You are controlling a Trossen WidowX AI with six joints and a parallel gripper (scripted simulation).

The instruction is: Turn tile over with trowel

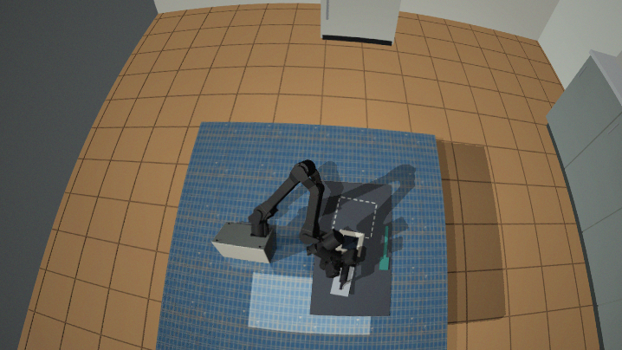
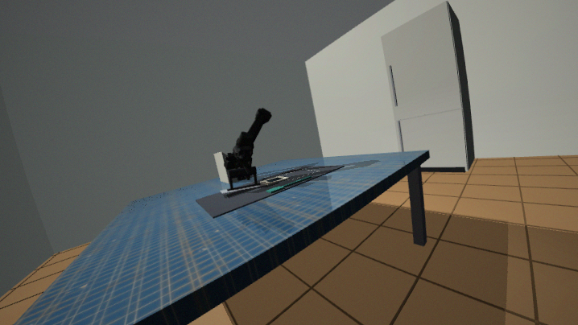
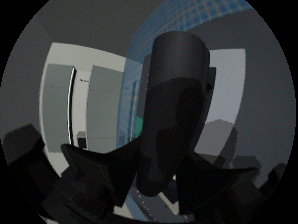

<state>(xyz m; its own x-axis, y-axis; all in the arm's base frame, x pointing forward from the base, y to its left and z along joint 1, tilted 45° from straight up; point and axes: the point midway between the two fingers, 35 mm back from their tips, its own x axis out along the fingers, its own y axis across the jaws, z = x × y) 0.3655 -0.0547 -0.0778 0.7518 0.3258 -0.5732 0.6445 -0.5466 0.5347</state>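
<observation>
My gripper tip is now 1 cm past the white tile, 13 cm to the right of it and 5 cm above it. The rest, counted from my gripper tip: teal trowel (15 cm ahead, 9 cm to the left, 5 cm below).
</observation>
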